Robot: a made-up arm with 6 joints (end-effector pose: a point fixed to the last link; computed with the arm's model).
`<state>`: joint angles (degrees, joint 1 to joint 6).
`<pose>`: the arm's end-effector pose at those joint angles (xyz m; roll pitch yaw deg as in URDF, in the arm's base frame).
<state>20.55 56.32 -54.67 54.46 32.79 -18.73</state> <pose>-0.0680 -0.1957 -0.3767 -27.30 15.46 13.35</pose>
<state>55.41 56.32 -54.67 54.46 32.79 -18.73</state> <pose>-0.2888 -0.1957 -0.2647 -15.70 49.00 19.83</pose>
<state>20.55 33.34 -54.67 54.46 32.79 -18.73</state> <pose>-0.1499 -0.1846 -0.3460 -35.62 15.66 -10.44</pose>
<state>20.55 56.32 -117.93 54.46 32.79 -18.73</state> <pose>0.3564 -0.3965 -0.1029 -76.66 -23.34 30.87</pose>
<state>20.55 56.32 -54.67 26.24 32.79 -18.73</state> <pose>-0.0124 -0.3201 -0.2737 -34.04 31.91 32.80</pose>
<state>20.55 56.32 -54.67 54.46 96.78 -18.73</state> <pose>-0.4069 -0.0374 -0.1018 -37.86 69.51 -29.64</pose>
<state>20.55 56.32 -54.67 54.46 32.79 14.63</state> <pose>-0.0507 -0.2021 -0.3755 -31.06 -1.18 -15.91</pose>
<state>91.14 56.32 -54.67 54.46 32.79 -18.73</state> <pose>-0.4071 -0.1957 -0.0403 43.52 76.67 74.84</pose>
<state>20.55 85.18 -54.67 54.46 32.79 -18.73</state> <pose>0.0298 -0.1603 -0.4134 -18.20 10.74 42.51</pose>
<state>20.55 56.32 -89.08 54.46 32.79 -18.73</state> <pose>0.1904 -0.3369 -0.2914 -52.22 -7.54 18.47</pose>
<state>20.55 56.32 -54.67 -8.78 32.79 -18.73</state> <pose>0.1390 -0.3940 -0.1468 -32.24 53.58 61.68</pose>
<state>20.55 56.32 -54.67 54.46 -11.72 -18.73</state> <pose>0.2575 -0.1617 -0.3223 -43.15 -19.40 37.25</pose>
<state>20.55 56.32 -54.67 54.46 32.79 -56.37</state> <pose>-0.0879 -0.1994 -0.3716 -12.34 28.75 51.59</pose>
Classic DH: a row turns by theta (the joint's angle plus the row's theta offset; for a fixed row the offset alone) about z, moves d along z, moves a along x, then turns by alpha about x. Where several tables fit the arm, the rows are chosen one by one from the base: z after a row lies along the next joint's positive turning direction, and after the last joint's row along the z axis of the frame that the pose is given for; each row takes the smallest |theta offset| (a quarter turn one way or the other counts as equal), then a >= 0, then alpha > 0; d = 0 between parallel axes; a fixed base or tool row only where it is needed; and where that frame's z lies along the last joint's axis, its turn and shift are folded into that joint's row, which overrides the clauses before.
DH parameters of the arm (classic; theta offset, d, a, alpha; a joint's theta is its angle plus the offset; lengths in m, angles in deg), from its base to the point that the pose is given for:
base (fixed): 0 0.031 0 -90
joint 1: 0 0.025 0.063 90
joint 2: 90 0.091 0.012 90
joint 3: 0 0.061 0.06 90
joint 4: -90 0.057 0.086 -90
joint 5: 0 -0.073 0.032 90
joint 6: -68.2 0 -0.0323 180
tool (fixed): 111.8 -0.437 0 0

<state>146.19 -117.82 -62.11 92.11 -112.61 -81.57</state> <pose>0.1970 0.0644 -0.2738 36.84 -8.96 -71.41</pose>
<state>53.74 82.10 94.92 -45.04 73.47 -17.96</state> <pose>-0.2807 -0.2189 0.0302 75.92 -81.17 142.56</pose>
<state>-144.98 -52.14 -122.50 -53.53 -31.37 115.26</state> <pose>-0.0268 -0.4010 -0.2342 64.05 21.98 -164.73</pose>
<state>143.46 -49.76 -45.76 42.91 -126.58 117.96</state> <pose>0.0590 -0.1134 -0.3826 -21.54 -15.65 -14.97</pose>
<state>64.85 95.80 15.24 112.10 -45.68 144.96</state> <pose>-0.2489 -0.0910 -0.1458 -5.34 -36.94 -149.68</pose>
